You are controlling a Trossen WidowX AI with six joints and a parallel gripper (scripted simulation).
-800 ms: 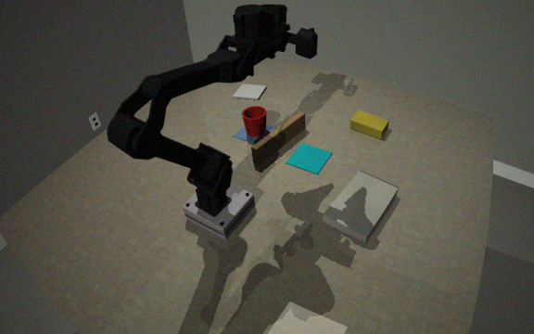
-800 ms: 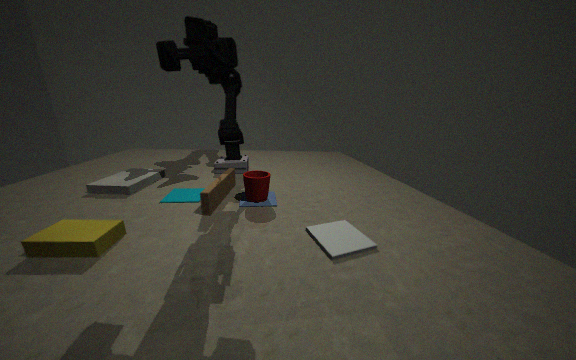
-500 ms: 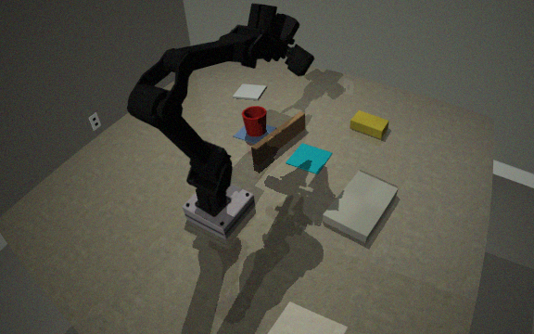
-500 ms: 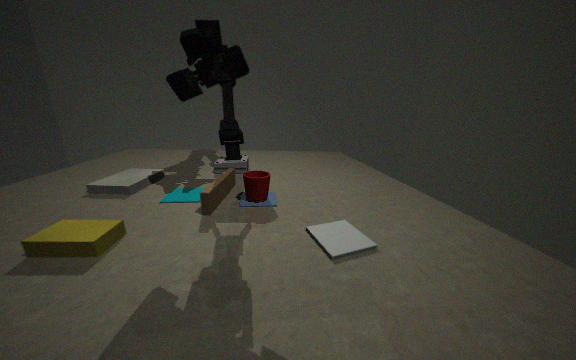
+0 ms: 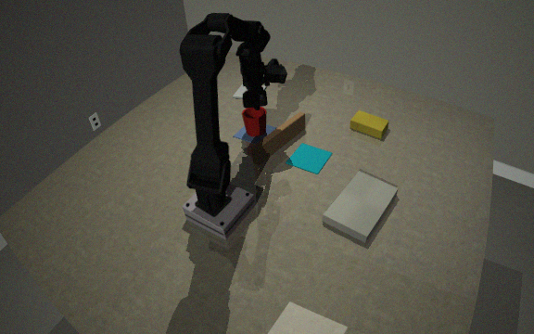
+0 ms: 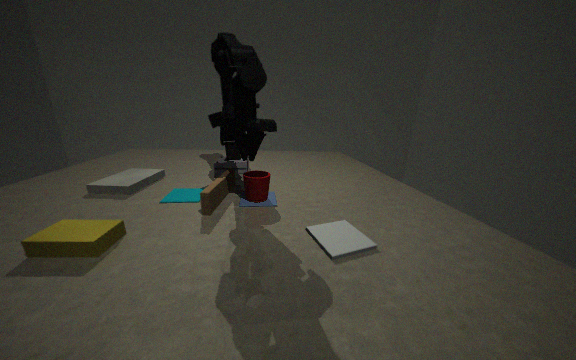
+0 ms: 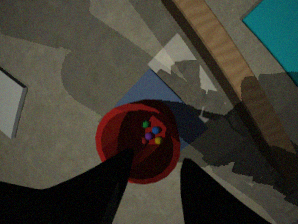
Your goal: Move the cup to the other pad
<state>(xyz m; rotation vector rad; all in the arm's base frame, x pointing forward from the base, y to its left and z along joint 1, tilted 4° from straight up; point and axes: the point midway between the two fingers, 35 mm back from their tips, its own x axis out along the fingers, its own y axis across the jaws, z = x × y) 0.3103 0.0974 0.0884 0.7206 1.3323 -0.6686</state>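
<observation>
My gripper tip is 120 mm above the blue pad, 30 mm to the right of it and 10 mm short of it. Also, from my gripper tip: teal pad 180 mm to the right, 120 mm below, 20 mm behind; then thin white tile 200 mm to the left, 200 mm ahead, 100 mm below; then wooden wall 90 mm below, 80 mm to the right.
</observation>
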